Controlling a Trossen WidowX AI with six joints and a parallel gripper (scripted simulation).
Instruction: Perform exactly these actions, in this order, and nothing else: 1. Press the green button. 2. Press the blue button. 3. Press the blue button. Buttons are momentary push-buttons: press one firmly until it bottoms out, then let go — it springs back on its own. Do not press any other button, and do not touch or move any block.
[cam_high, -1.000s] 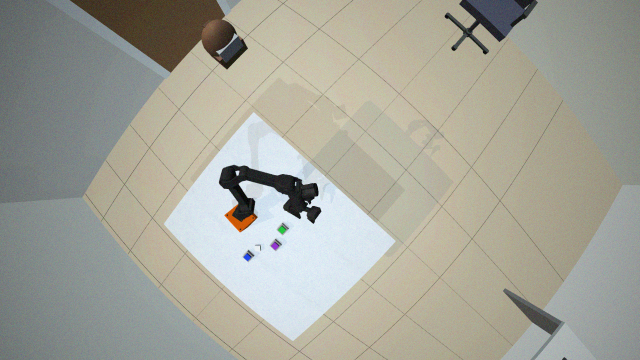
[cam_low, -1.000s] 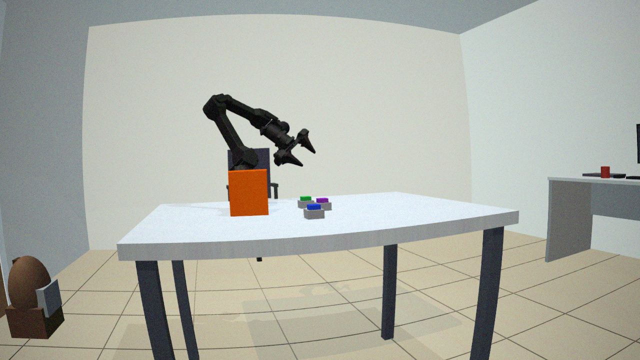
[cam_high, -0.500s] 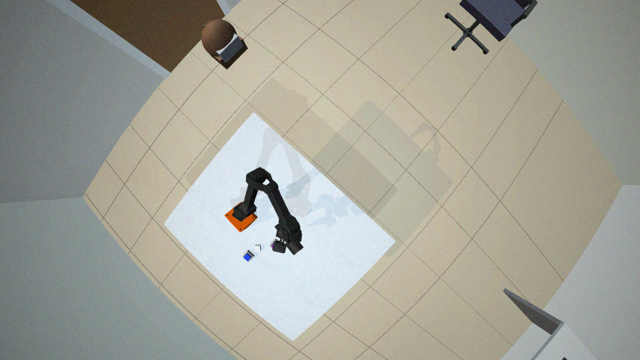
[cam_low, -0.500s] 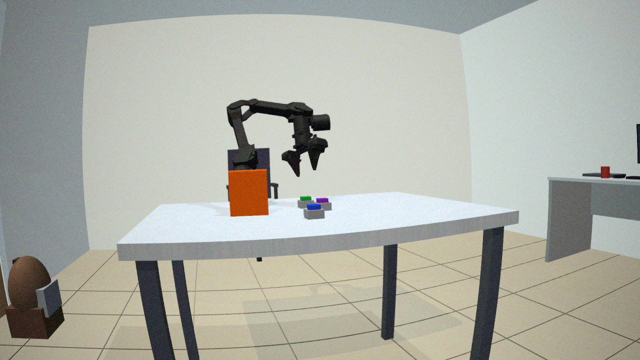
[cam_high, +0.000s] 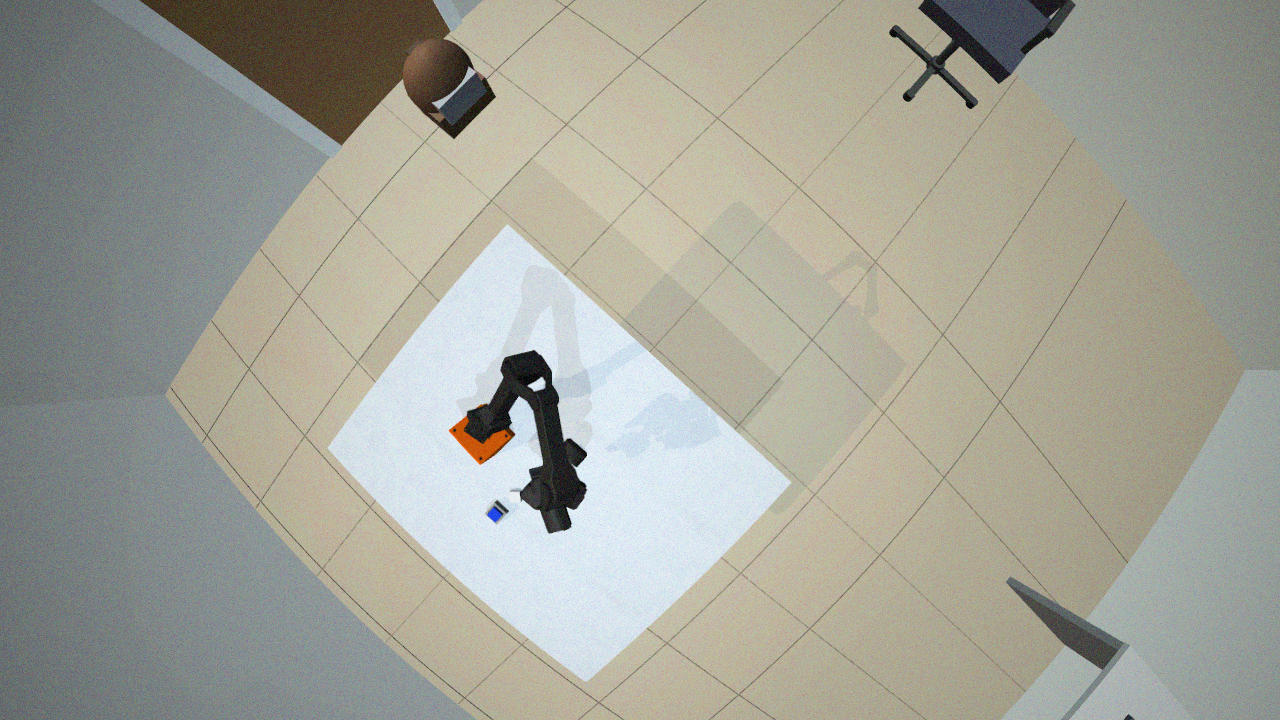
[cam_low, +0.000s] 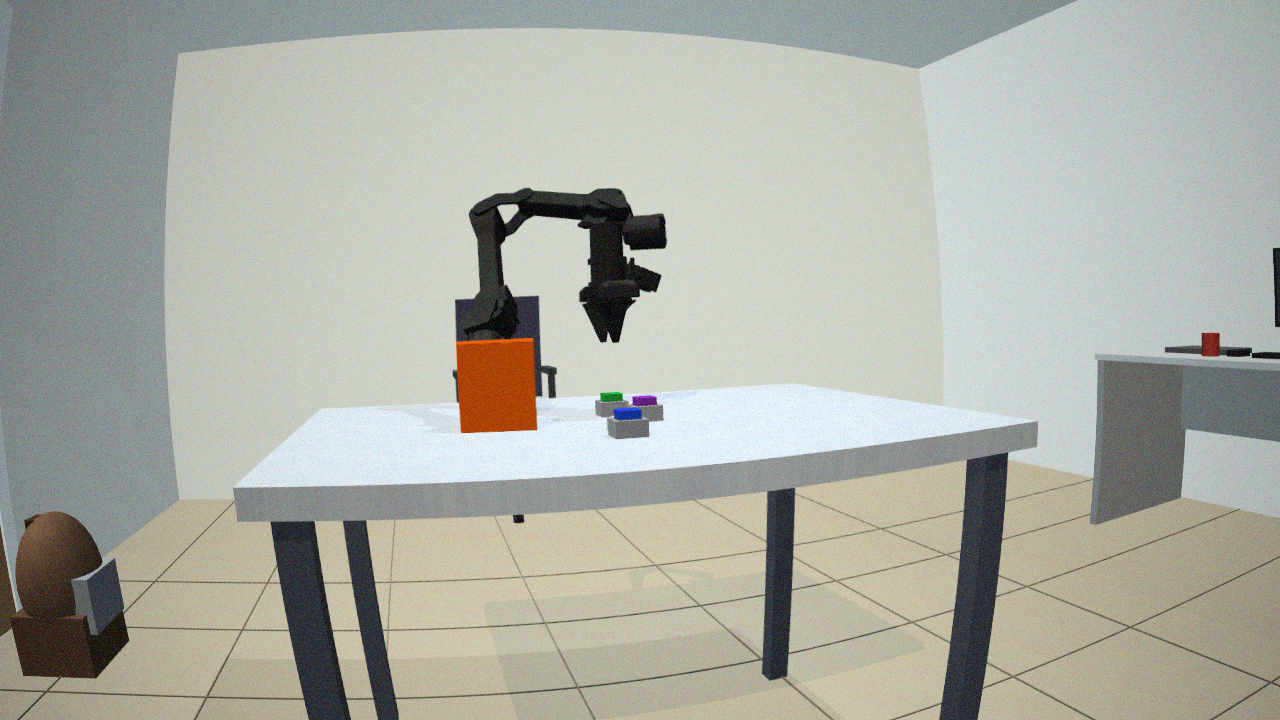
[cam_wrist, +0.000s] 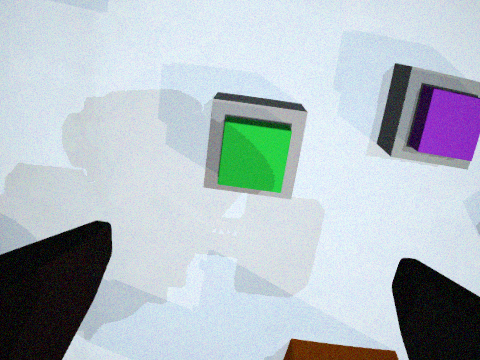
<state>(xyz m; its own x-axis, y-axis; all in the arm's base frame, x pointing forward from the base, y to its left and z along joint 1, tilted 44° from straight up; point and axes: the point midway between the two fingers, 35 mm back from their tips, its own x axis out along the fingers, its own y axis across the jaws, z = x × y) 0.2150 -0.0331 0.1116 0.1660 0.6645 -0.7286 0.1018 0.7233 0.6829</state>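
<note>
Now: the green button 9 cm below my gripper tip. Round my gripper tip: blue button: 7 cm behind, 25 cm to the right, 9 cm below; purple button: 2 cm ahead, 10 cm to the right, 9 cm below.
</note>
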